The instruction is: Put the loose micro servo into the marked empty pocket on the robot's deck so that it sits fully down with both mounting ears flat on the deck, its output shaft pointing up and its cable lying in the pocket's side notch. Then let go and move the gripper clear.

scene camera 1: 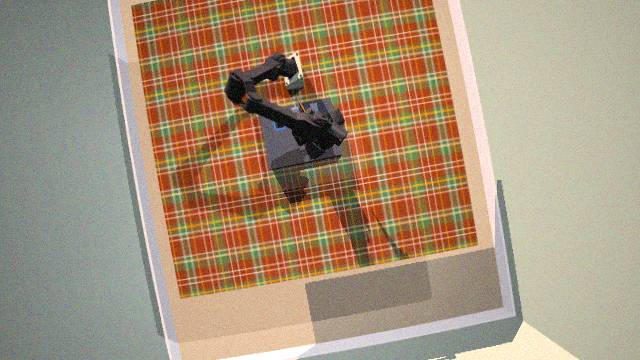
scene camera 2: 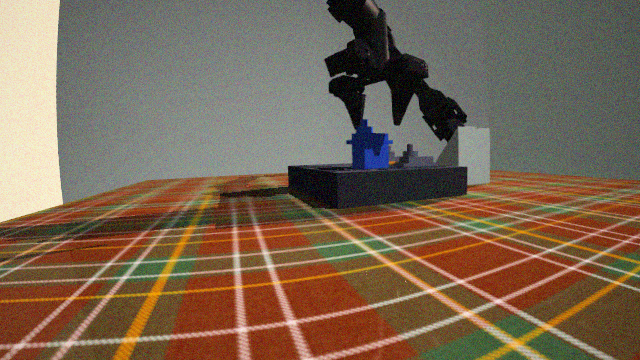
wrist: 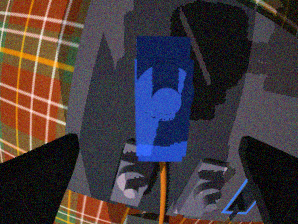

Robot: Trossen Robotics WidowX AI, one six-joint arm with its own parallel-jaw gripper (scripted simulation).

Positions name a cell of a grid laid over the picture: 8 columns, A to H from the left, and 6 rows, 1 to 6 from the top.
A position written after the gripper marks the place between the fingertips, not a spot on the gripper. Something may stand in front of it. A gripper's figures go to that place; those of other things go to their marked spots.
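Gripper (scene camera 2: E3) at 48 cm from the lens; a blue micro servo (scene camera 2: E3) at 45 cm from the lens.
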